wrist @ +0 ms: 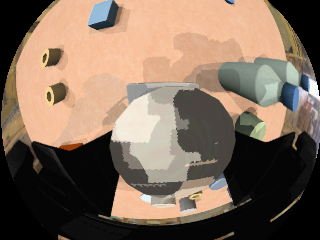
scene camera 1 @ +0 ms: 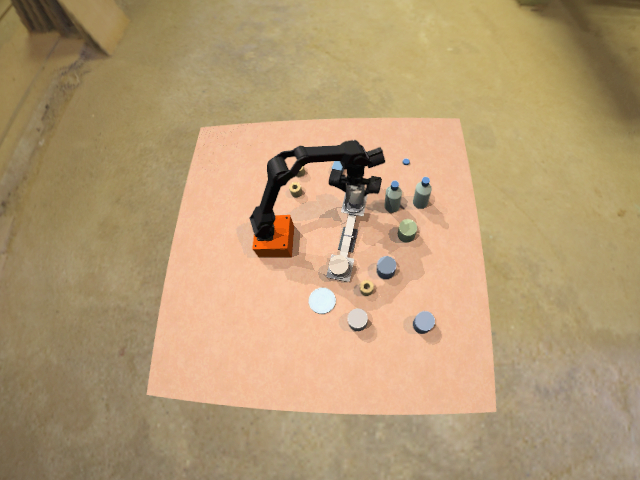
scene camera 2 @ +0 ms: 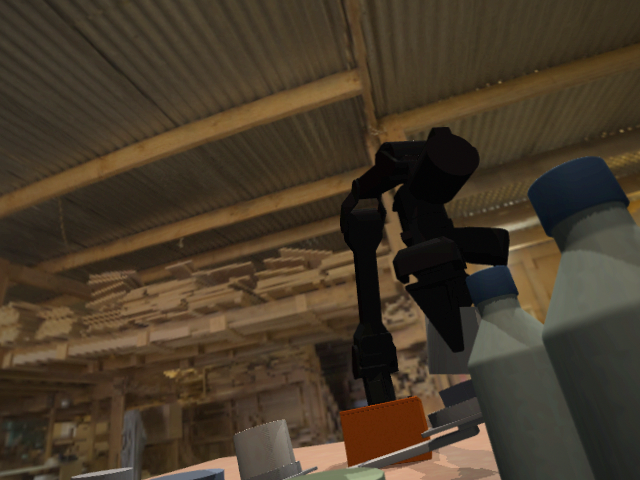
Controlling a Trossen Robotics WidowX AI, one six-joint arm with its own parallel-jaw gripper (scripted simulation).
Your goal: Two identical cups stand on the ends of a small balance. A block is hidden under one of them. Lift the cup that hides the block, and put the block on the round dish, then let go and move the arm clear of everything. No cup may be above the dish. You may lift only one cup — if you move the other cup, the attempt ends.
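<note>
Wrist view: my gripper. Scene camera 1: gripper again. Small balance seen too.
</note>
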